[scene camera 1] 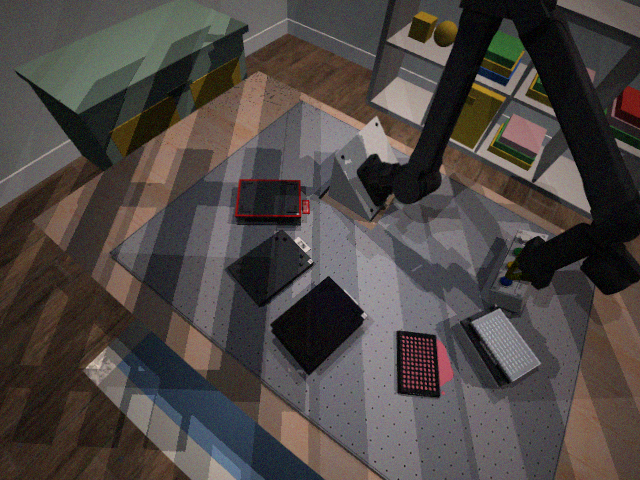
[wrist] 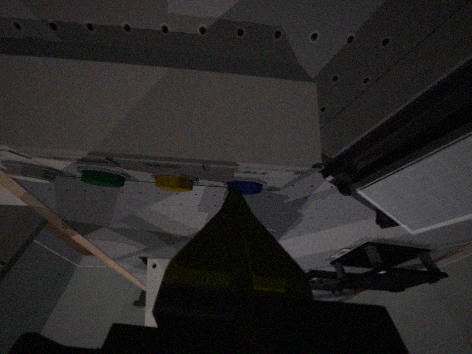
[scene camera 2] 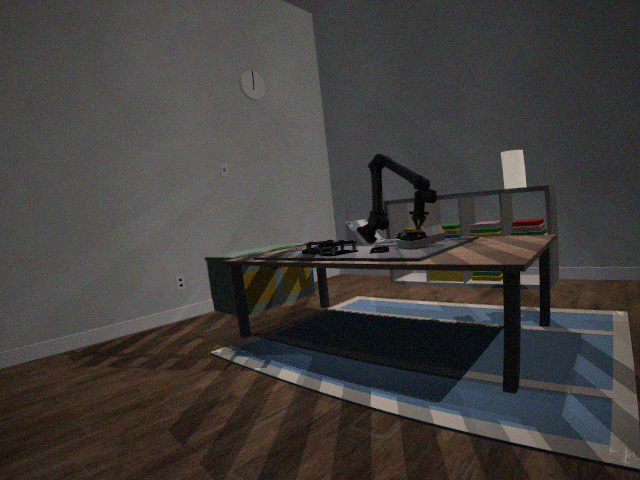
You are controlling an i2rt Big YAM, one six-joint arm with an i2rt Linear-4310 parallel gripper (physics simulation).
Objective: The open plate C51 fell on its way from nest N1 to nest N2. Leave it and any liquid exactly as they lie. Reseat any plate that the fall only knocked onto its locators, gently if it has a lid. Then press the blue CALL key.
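Places are measured from the arm's base along level axes (x back, y left, z down), in centimetres.
Pixels of known places: gripper, fingertip midpoint: [scene camera 1: 507, 277] [wrist: 233, 196]; arm's base at its link origin: [scene camera 1: 373, 180] [scene camera 2: 366, 235].
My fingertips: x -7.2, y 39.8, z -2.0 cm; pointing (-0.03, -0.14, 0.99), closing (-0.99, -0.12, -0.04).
Observation:
Ahead of a thing's pixels: the offset from my fingertips to its top centre. "spot": to the spot under its first point. Level surfaces: height alone.
My gripper [scene camera 1: 509, 276] [scene camera 2: 418, 228] [wrist: 233, 196] is shut and empty, pointing down at the key box @(dx +6.6, dy +3.0, dz -1.3 cm) [scene camera 1: 509, 298] [wrist: 200, 120]. Its tips meet the near edge of the blue CALL key @(dx -0.8, dy +0.4, dz -0.3 cm) [scene camera 1: 505, 281] [wrist: 248, 187] in the wrist view; how far the key is down cannot be told. The open plate C51 @(dx -27.1, dy -7.9, dz +5.7 cm) [scene camera 1: 417, 364], black with pink wells, lies on the mat beside a pink puddle @(dx -25.2, dy -2.0, dz +7.0 cm) [scene camera 1: 444, 365]. A pale plate @(dx -15.6, dy +4.0, dz -1.7 cm) [scene camera 1: 506, 345] [wrist: 425, 185] lies on a black nest @(spot: dx -18.8, dy +1.6, dz +1.6 cm) [scene camera 1: 483, 351] beside the key box; exact seating is unclear.
Two black nests or plates @(spot: dx -28.8, dy -46.1, dz +5.2 cm) [scene camera 1: 271, 267] @(spot: dx -34.1, dy -29.3, dz +1.8 cm) [scene camera 1: 318, 324] and a red-rimmed dark unit @(dx -14.4, dy -58.6, dz +2.5 cm) [scene camera 1: 268, 198] stand on the perforated mat @(dz +7.1 cm) [scene camera 1: 361, 413]. A pale slanted panel [scene camera 1: 351, 180] stands by the arm base. Yellow @(dx +4.2, dy +0.6, dz -0.4 cm) [wrist: 174, 183] and green @(dx +9.2, dy +0.9, dz -0.4 cm) [wrist: 103, 178] keys are beside the blue one.

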